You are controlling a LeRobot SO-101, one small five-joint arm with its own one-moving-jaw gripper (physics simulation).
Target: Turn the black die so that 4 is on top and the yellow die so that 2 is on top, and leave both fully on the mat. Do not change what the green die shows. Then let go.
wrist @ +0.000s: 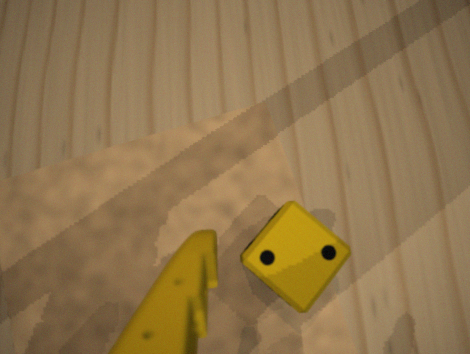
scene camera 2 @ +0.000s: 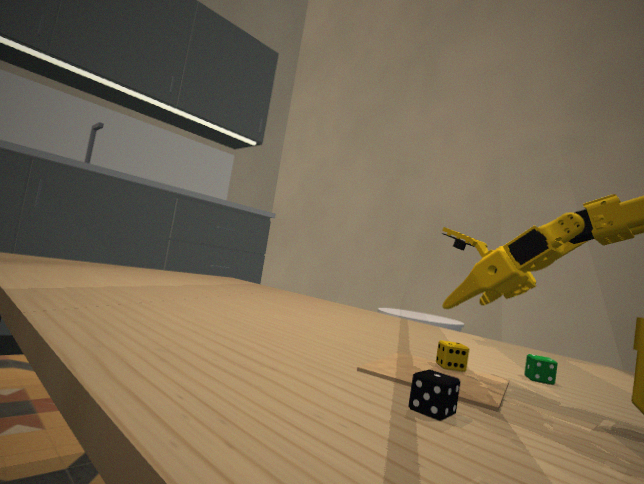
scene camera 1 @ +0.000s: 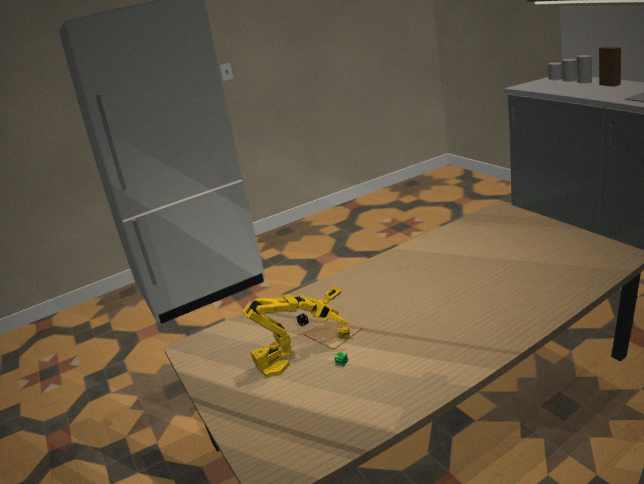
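Observation:
The yellow die [scene camera 1: 344,332] [scene camera 2: 452,355] [wrist: 296,256] rests on the mat [scene camera 1: 326,340] [scene camera 2: 385,364] [wrist: 75,200] near a corner, with 2 on top in the wrist view. Its right corner looks close to the mat's edge; I cannot tell whether its whole base is on the mat. The black die [scene camera 1: 302,319] [scene camera 2: 434,394] stands on the table beside the mat, with one pip on top. The green die [scene camera 1: 341,359] [scene camera 2: 541,368] stands on the table off the mat; its top is hard to read. My gripper [scene camera 1: 341,318] [scene camera 2: 464,304] is open, empty and above the mat; one notched jaw shows in the wrist view.
The wooden table [scene camera 1: 442,307] [scene camera 2: 208,333] carries the arm's base [scene camera 1: 270,360]. The black die is on the opposite side of the mat from the green die. A pale round object [scene camera 2: 420,316] shows behind the table.

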